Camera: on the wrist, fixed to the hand. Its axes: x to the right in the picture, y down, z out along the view.
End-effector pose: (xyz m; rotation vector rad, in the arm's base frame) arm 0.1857 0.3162 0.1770 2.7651 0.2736 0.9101
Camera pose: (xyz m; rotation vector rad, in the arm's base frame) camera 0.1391 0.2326 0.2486 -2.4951 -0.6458 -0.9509
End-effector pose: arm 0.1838 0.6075 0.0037 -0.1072 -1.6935 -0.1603
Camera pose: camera 0.2718 0.6883 -0.0001 0.4455 -1.4985 0.3236
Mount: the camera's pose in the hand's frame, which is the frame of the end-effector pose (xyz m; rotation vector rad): -0.0169 0.0939 -0.0720 0.6541 0.1770 -0.0741
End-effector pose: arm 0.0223 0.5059 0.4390 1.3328 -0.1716 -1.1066
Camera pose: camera 0.1121 0.5522 0.5029 2.0243 -0.3773 -1.0243
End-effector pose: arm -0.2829 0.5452 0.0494 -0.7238 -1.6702 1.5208
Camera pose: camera -0.2212 0.5845 -0.0451 -0.4167 -0.9631 1.7511
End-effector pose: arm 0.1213 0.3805 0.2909 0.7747 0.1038 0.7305
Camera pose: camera 0.0311 0.4586 0.2988 1.3180 0.5486 0.6970
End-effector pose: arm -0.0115 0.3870 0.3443 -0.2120 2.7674 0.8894
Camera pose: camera -0.0267 0.4214 0.4577 -0.2798 3.0093 -0.0825
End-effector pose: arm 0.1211 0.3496 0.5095 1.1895 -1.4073 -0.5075
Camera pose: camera 0.1500 0.4242 0.5983 1.7624 -1.4197 0.0291
